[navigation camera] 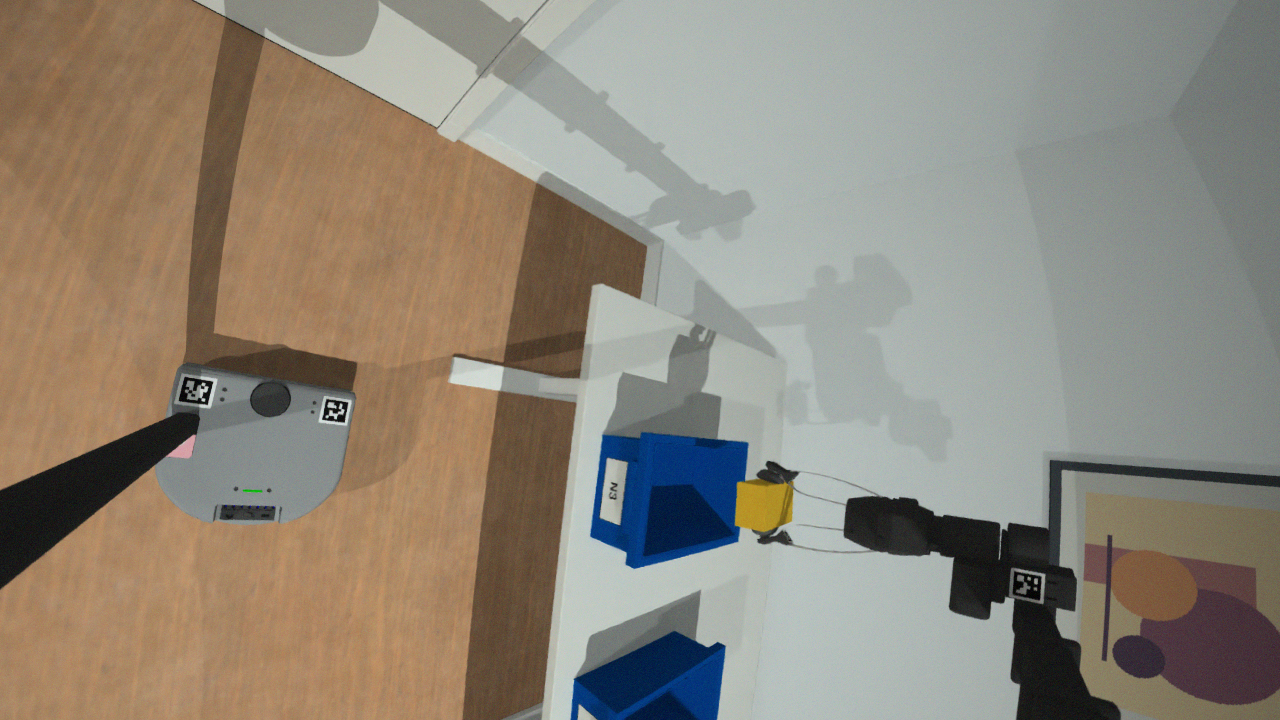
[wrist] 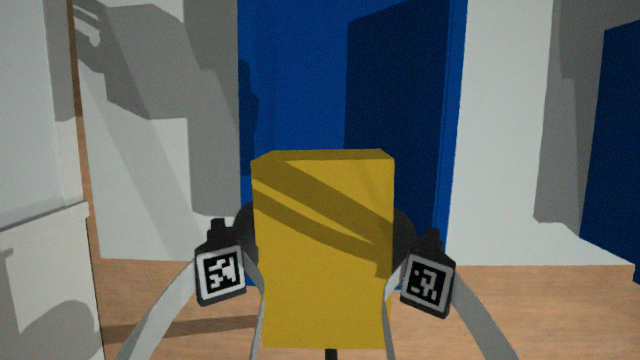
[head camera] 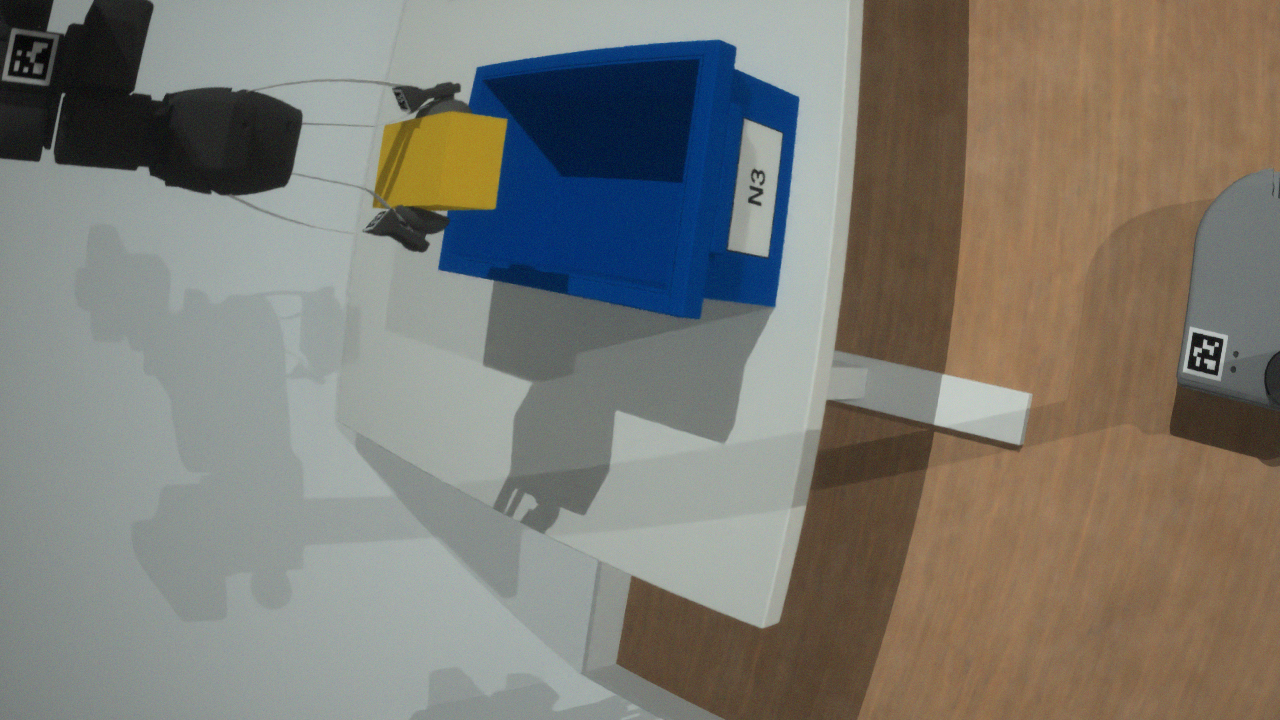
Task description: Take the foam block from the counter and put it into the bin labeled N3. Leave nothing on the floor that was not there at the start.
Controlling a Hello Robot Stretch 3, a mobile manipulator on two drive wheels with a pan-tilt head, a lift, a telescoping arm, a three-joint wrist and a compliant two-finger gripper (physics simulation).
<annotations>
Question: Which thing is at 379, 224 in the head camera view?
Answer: My gripper.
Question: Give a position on a framed picture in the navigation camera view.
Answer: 1170, 563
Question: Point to my gripper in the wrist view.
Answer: At 324, 230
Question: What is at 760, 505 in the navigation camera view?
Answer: A yellow foam block.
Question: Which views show the yellow foam block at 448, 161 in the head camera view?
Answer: The navigation camera view, the wrist view and the head camera view: all of them.
</annotations>
